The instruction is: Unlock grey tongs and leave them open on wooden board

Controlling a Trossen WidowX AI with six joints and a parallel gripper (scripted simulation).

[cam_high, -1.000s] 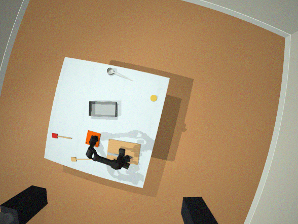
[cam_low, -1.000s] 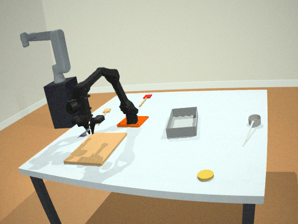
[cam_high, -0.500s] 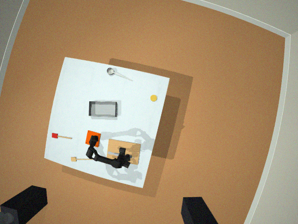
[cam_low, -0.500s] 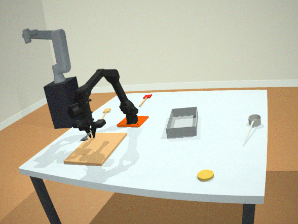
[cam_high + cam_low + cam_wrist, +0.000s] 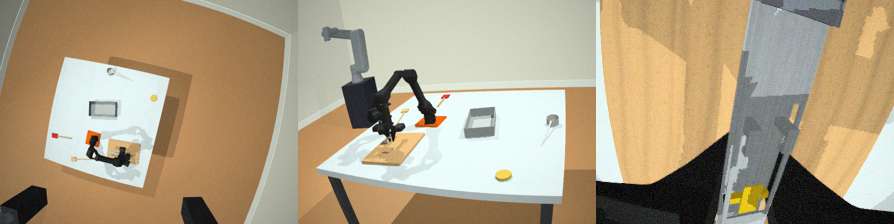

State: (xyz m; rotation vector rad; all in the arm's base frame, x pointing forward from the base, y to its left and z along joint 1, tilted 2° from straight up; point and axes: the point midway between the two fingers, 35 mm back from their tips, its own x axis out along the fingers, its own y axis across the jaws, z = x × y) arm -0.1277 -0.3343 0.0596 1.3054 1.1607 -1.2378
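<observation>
Now: gripper tip 40 mm below the yellow lock piece. Also, from my gripper tip: grey roasting tin: 460 mm ahead, 260 mm to the left, 20 mm below; wooden board: 40 mm below, 10 mm to the left; yellow disc: 620 mm ahead, 290 mm to the right, 40 mm below.
</observation>
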